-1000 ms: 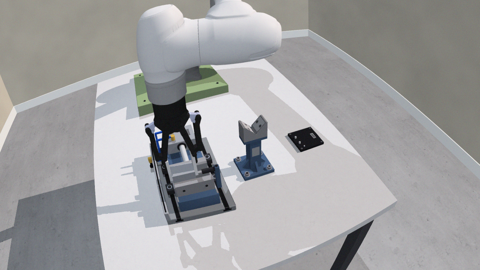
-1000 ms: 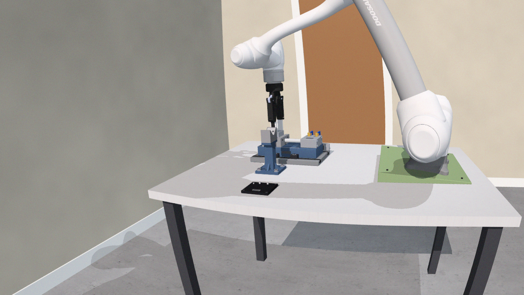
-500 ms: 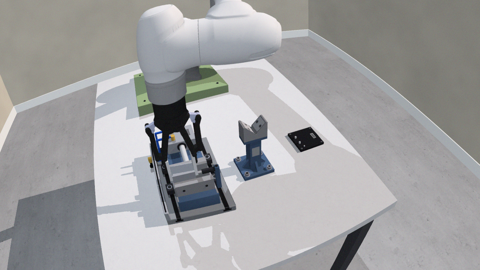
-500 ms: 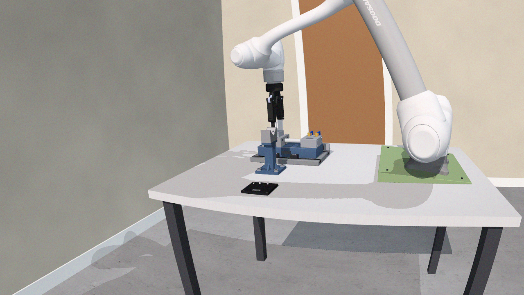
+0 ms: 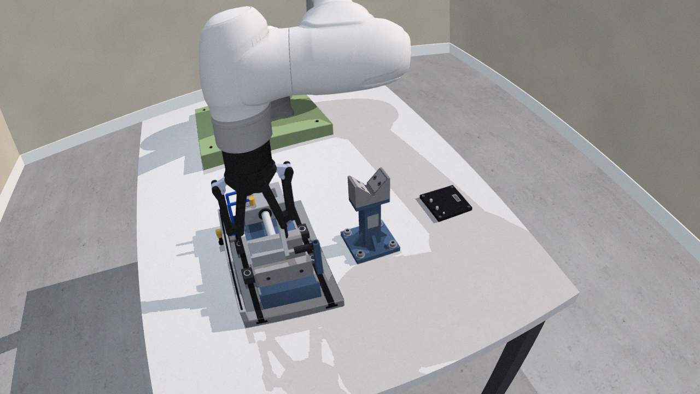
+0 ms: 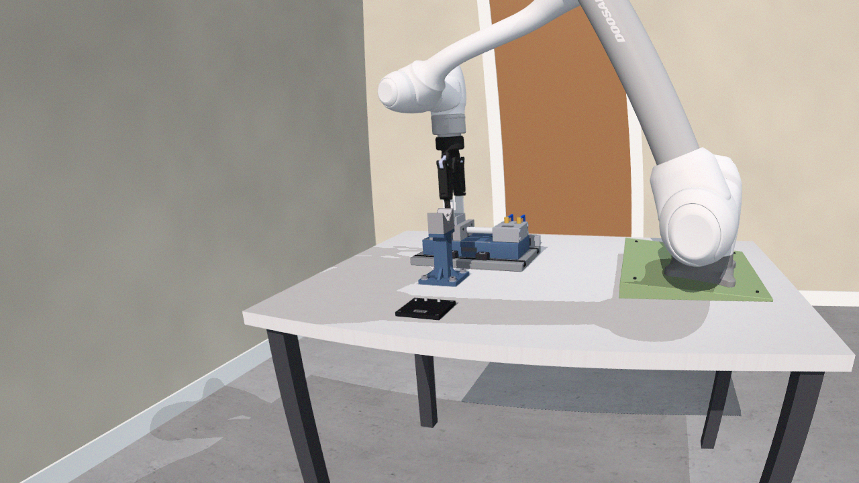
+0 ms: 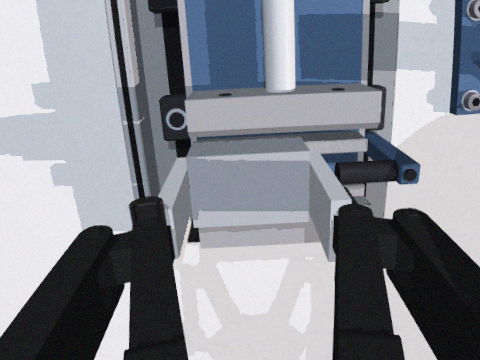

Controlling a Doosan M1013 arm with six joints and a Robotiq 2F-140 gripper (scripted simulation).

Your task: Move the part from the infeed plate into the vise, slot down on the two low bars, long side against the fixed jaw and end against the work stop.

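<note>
The part lies 3 cm below my hand. Round my hand: work stop: 7 cm to the left, 3 cm below, 1 cm behind; then fixed jaw: 5 cm below, 3 cm ahead, 2 cm to the left; then moving jaw: 5 cm below, 4 cm behind, 1 cm to the left.
</note>
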